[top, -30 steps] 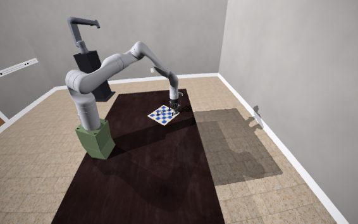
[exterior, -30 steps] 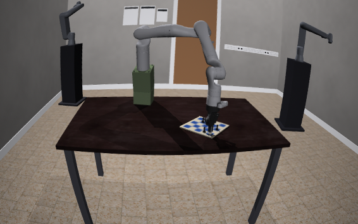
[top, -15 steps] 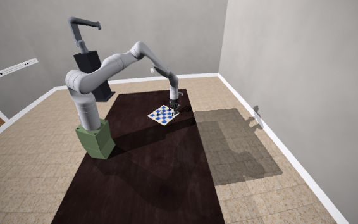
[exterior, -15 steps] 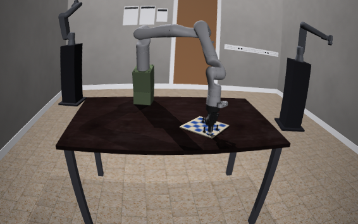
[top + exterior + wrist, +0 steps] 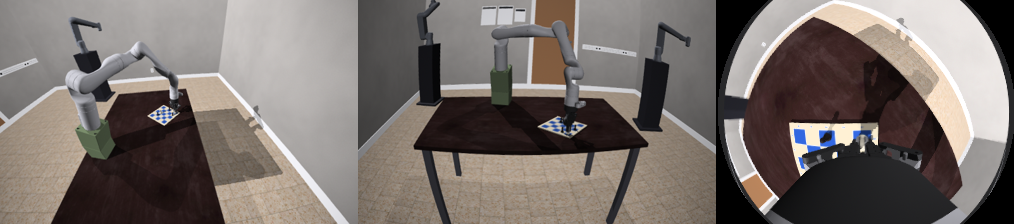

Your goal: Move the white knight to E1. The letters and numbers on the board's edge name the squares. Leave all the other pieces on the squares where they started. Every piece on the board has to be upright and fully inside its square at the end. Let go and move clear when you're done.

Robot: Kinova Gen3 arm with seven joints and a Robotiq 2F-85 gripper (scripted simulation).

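The white knight lies 2 cm below my hand. Also, from my hand: chessboard: 10 cm behind, 3 cm below, 2 cm to the right.
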